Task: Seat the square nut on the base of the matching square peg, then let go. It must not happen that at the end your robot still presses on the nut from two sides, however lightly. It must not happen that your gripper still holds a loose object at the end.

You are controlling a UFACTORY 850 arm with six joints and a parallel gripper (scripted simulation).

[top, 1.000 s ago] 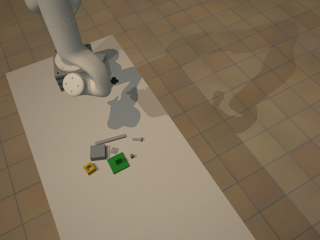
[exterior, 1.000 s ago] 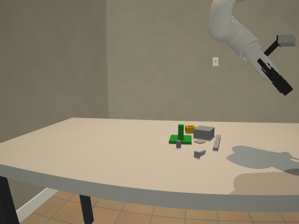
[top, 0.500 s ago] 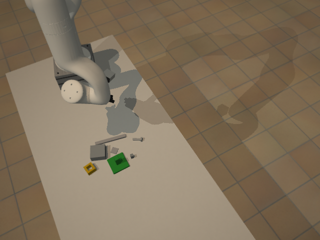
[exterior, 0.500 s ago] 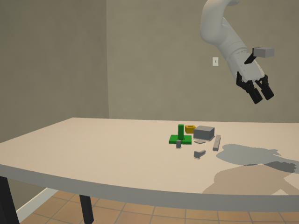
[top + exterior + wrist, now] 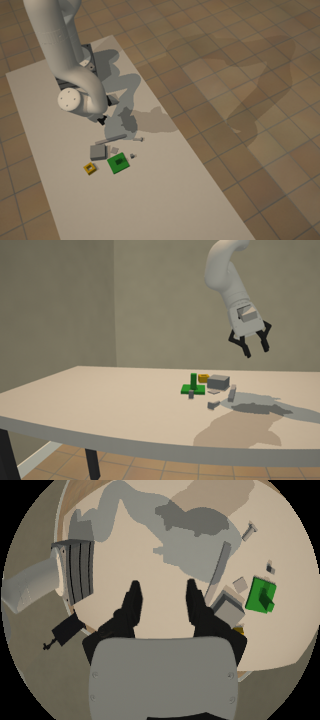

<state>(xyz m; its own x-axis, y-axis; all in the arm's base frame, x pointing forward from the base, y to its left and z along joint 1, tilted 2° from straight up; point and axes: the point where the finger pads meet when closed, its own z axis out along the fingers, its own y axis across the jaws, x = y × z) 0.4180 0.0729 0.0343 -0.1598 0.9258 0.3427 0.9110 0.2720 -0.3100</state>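
My hand is 13 cm short of the flat tile, 2 cm to the right of it and 15 cm above it. From my hand the other things lie so: bolt 11 cm ahead, 15 cm to the left, 14 cm below; grey bar 7 cm ahead, 1 cm to the left, 14 cm below; grey block 13 cm ahead, 6 cm to the right, 13 cm below.
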